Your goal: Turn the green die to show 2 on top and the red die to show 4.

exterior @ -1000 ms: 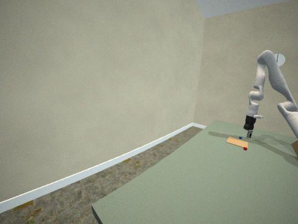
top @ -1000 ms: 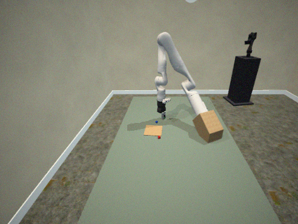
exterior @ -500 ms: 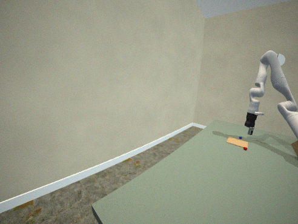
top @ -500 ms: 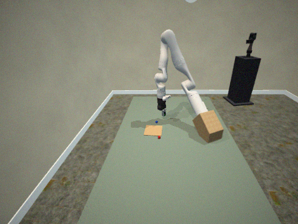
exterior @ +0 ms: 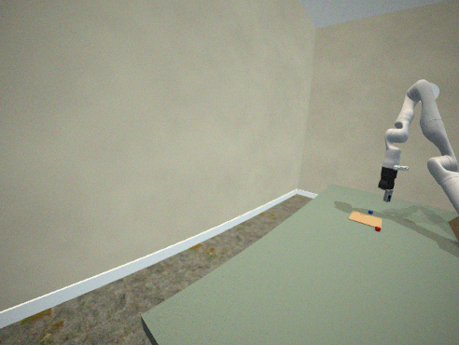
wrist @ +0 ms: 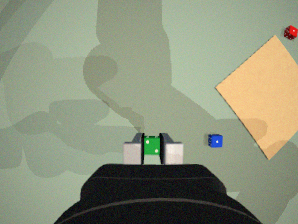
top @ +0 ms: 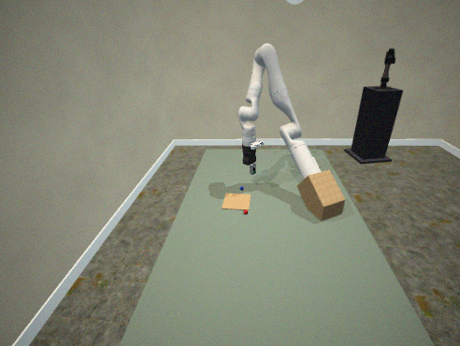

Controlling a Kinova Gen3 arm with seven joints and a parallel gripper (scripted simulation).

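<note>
The tan mat lies 110 mm ahead of my hand, 160 mm to the left of it and 90 mm below it. Also, from my hand: red die: 80 mm ahead, 270 mm to the left, 80 mm below; blue die: 70 mm ahead, 50 mm to the left, 80 mm below; green die: 10 mm below.
</note>
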